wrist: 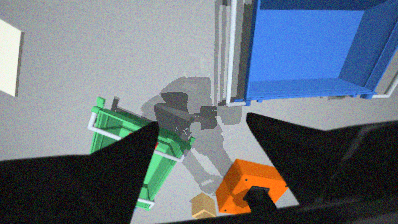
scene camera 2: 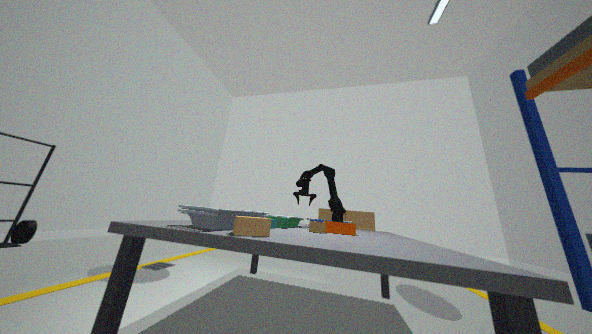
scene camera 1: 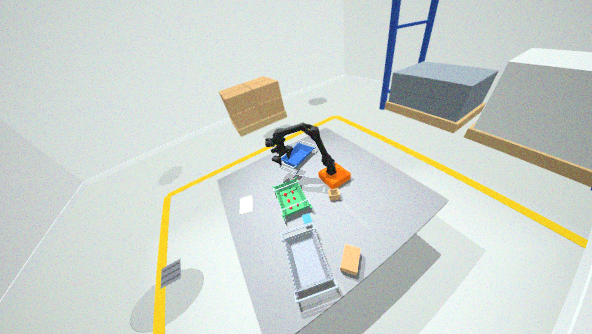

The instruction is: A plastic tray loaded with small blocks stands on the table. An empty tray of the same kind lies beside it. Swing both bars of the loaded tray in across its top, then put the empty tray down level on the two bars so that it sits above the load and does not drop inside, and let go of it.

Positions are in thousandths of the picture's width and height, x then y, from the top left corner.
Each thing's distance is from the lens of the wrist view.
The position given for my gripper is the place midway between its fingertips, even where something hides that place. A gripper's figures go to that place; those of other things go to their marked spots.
my gripper (wrist: 511,542): 0.11 m
blue tray (wrist: 730,252): 0.33 m
